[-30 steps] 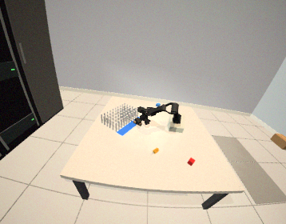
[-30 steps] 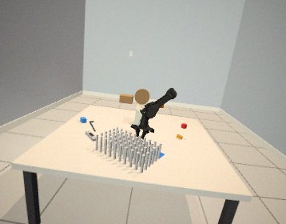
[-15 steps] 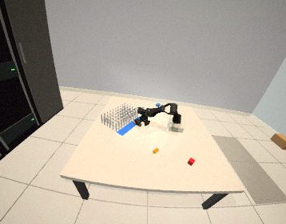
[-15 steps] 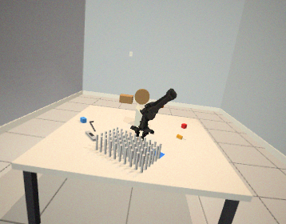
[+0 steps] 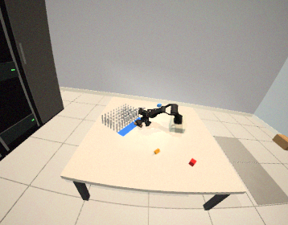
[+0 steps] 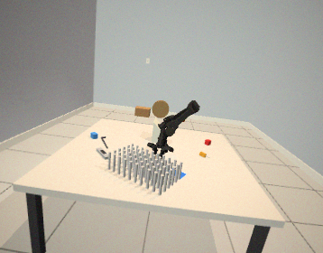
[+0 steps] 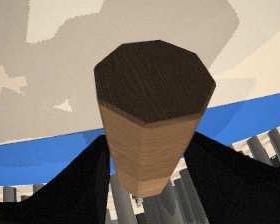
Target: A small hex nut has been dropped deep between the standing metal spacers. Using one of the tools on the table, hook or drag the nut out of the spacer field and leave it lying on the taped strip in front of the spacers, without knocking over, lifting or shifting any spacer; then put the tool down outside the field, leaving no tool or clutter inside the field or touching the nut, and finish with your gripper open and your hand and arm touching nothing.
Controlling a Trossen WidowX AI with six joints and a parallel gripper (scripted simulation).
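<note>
My gripper tip is now 6 cm short of the blue taped strip, 1 cm to the right of it and 1 cm above it. From my gripper tip the other things lie so: orange-handled tool: 15 cm behind, 36 cm to the left; then blue cube: 32 cm behind, 50 cm to the right, 1 cm above; then flat grey tool: 3 cm behind, 36 cm to the right.
</note>
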